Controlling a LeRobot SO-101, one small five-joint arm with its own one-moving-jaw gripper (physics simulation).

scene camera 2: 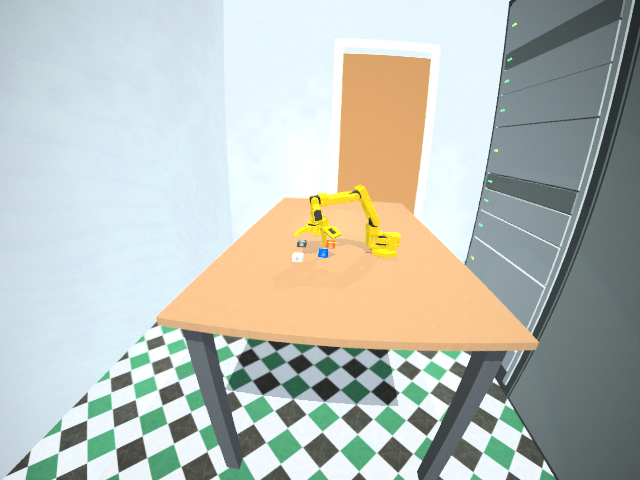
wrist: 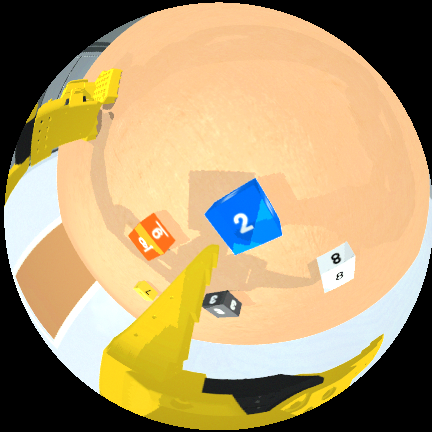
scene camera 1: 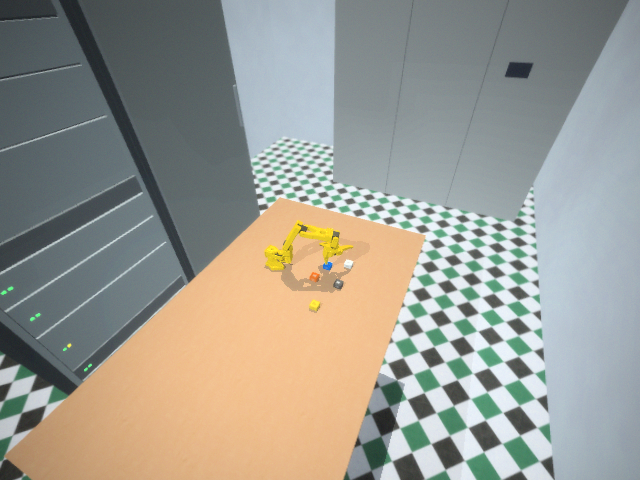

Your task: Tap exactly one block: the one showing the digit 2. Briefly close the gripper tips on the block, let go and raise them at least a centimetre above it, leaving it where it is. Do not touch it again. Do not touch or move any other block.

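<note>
The blue block (scene camera 1: 327,266) (scene camera 2: 323,253) (wrist: 247,202) shows a white 2 in the wrist view and sits flat on the table. My gripper (scene camera 1: 339,254) (scene camera 2: 310,239) (wrist: 299,292) is wide open and empty. The moving jaw is swung far out to the lower right in the wrist view. The fixed jaw points down, its tip drawn close to the lower-left side of the blue block in the wrist view. In both scene views that tip shows close above the block. The exact height gap is hard to tell.
An orange block (scene camera 1: 314,276) (scene camera 2: 330,244) (wrist: 151,236), a white 8 block (scene camera 1: 348,264) (scene camera 2: 297,257) (wrist: 336,267) and a dark 3 block (scene camera 1: 338,283) (scene camera 2: 301,243) (wrist: 222,304) stand around the blue one. A yellow block (scene camera 1: 314,305) (wrist: 145,290) lies farther off.
</note>
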